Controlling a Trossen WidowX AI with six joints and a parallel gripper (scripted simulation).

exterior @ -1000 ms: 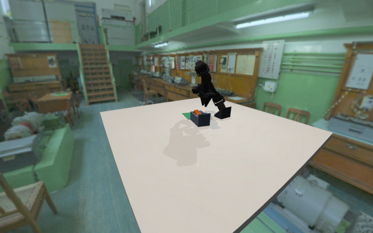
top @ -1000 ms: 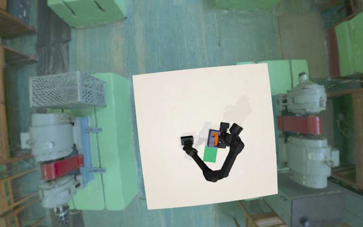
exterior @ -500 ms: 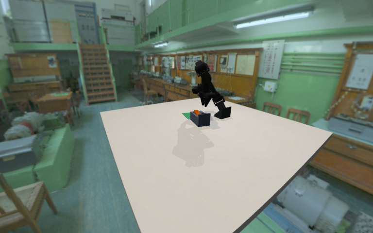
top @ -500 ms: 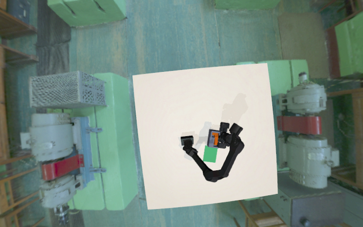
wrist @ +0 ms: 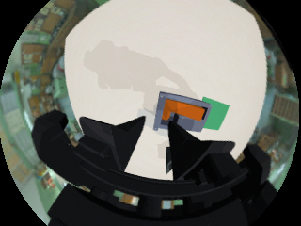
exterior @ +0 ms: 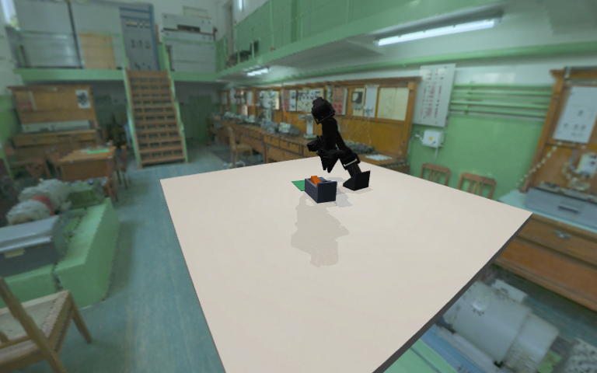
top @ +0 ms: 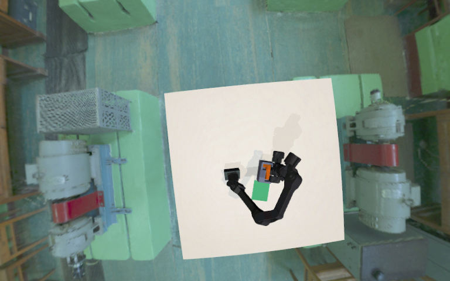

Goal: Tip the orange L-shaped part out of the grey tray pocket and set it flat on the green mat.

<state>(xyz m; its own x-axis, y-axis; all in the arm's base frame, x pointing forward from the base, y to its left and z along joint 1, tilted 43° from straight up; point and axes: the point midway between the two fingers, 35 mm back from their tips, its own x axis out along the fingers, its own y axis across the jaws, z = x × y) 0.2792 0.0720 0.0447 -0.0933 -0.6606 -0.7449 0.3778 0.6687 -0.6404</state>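
The orange L-shaped part lies 9 cm below my gripper tip, 4 cm to the right of it and 3 cm behind it. From my gripper tip the other things lie so: green mat 21 cm to the right, 15 cm below, 9 cm behind.
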